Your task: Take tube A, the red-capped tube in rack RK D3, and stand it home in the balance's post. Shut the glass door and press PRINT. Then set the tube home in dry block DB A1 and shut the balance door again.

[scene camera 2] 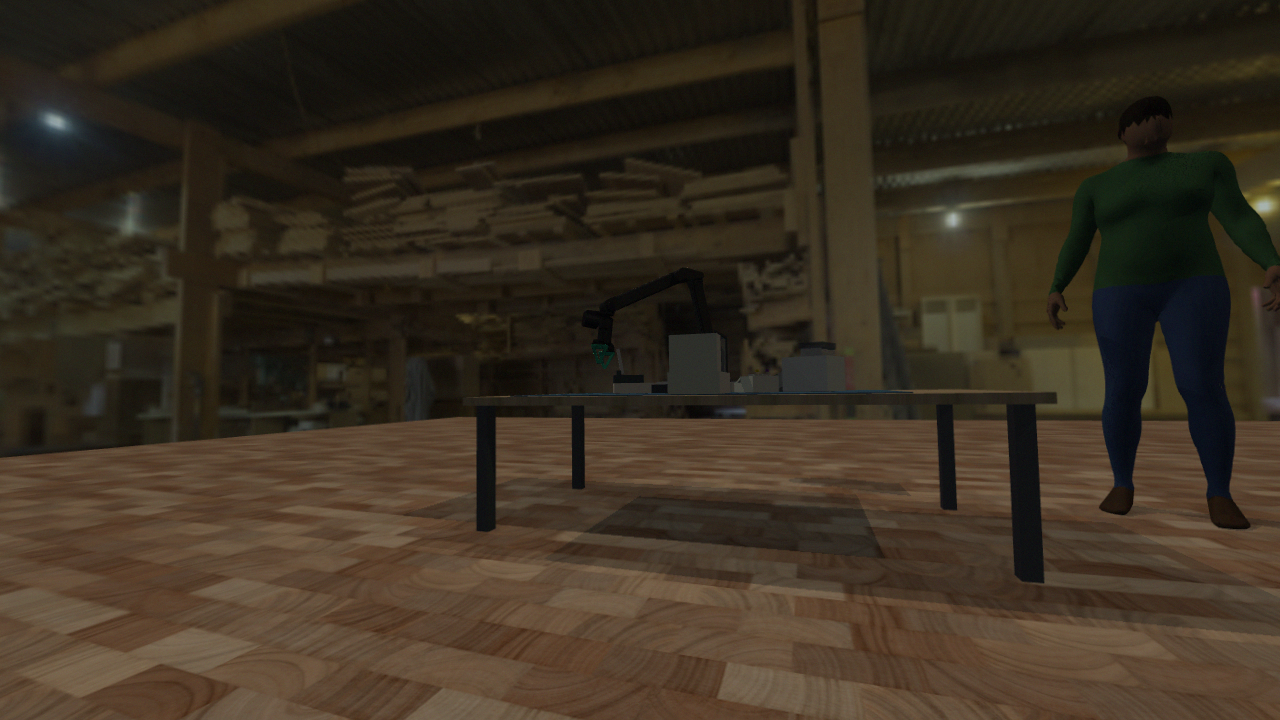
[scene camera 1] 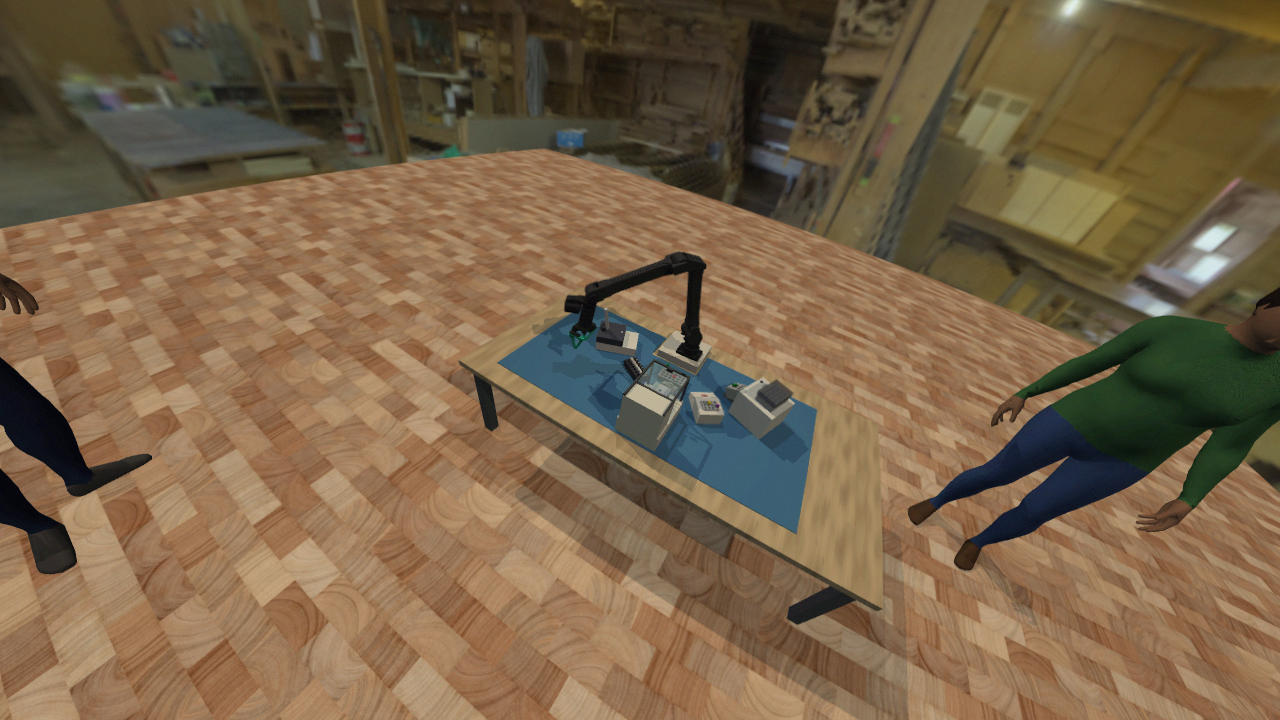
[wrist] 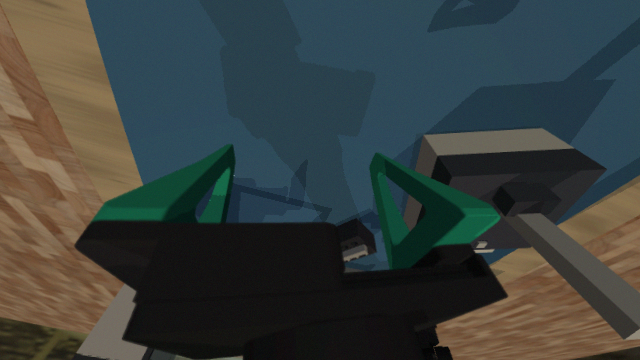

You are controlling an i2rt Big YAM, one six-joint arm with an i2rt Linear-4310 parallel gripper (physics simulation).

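Seen in the pictures: gripper, fingertip midpoint: point(scene camera 2: 601, 366) point(scene camera 1: 580, 344) point(wrist: 307, 156); arm's base at its link origin: point(scene camera 1: 689, 352).
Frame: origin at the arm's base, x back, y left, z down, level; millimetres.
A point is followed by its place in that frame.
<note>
My gripper point(scene camera 1: 580, 340) {z -75, x -376, y -412 mm} point(scene camera 2: 602, 358) {z -75, x -376, y -412 mm} point(wrist: 307, 156) {z -75, x -376, y -412 mm} has green fingers standing wide open and empty, above the left end of the blue mat. The balance point(scene camera 1: 646, 413) {z -137, x -604, y 32 mm} point(scene camera 2: 694, 362) {z -68, x -604, y 20 mm} is the tall pale box with a glass chamber near the middle of the mat. The door's state and the post are too small to tell. A small dark rack-like block point(scene camera 1: 633, 366) {z 5, x -267, y -181 mm} point(wrist: 357, 240) {z 3, x -250, y -223 mm} lies between the balance and the gripper's side; the gripper body partly hides it in the wrist view. The red-capped tube cannot be made out. I cannot tell which unit is the dry block.
A pale unit with a dark top point(scene camera 1: 615, 336) {z -41, x -181, y -338 mm} point(wrist: 520, 185) {z -43, x -173, y -423 mm} and an upright grey bar stands close beside the gripper. Right of the balance are a small pale unit with coloured spots point(scene camera 1: 707, 408) {z -28, x -334, y 209 mm} and a larger box with a dark top point(scene camera 1: 760, 410) {z -92, x -273, y 404 mm}. A person point(scene camera 1: 1154, 394) point(scene camera 2: 1154, 223) stands at right.
</note>
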